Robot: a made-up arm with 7 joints. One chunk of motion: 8 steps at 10 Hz.
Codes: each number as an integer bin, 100 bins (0 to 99) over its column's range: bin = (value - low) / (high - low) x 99, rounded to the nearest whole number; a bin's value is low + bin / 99 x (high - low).
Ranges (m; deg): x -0.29..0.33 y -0.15..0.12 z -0.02..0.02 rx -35..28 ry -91..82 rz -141..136
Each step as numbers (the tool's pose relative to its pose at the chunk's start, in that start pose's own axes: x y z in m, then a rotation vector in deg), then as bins.
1 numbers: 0.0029 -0.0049 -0.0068 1.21 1.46 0.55
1 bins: 47 53 33 57 53 51
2 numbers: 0.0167 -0.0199 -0.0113 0.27 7.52 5.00
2 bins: 49 48 22 55 56 52
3 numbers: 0.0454 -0.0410 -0.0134 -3.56 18.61 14.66
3 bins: 54 40 16 49 63 56
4 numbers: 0.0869 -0.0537 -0.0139 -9.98 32.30 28.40
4 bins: 60 35 15 39 71 61
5 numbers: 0.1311 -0.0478 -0.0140 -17.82 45.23 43.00
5 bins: 67 37 15 27 78 66
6 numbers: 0.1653 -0.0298 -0.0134 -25.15 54.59 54.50
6 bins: 73 44 16 15 83 70
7 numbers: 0.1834 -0.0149 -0.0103 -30.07 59.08 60.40
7 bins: 76 50 24 8 86 72
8 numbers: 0.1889 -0.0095 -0.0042 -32.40 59.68 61.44
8 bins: 76 52 39 4 86 72
